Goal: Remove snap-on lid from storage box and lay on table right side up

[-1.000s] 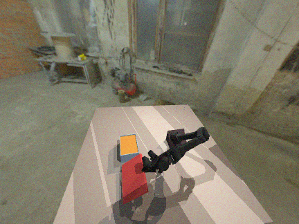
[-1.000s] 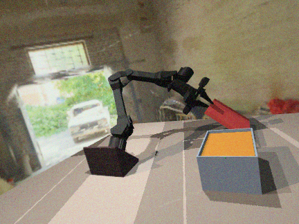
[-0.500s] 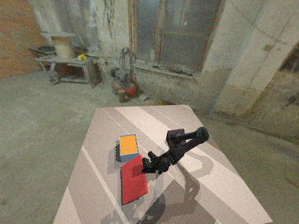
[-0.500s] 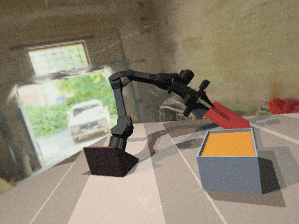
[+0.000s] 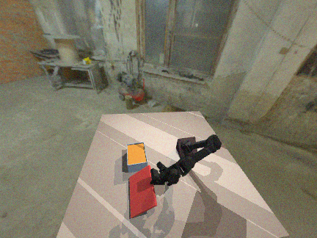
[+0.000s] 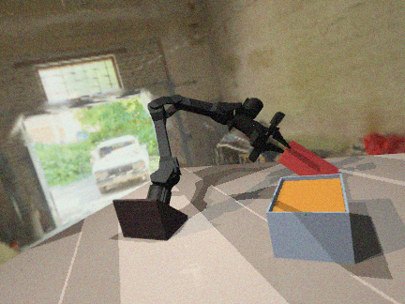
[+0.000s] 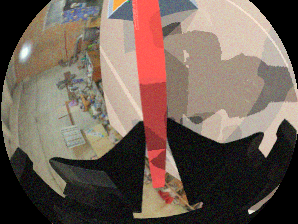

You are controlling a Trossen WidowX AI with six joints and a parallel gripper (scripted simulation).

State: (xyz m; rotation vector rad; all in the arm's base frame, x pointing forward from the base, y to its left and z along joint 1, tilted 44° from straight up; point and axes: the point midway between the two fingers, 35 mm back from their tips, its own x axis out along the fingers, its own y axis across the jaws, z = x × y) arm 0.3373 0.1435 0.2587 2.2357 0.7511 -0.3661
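The red lid lies 70 mm ahead of my gripper tip, 10 mm to the right of it and 50 mm below it. From my gripper tip the other things lie so: storage box 60 mm ahead, 280 mm to the right, 80 mm below.
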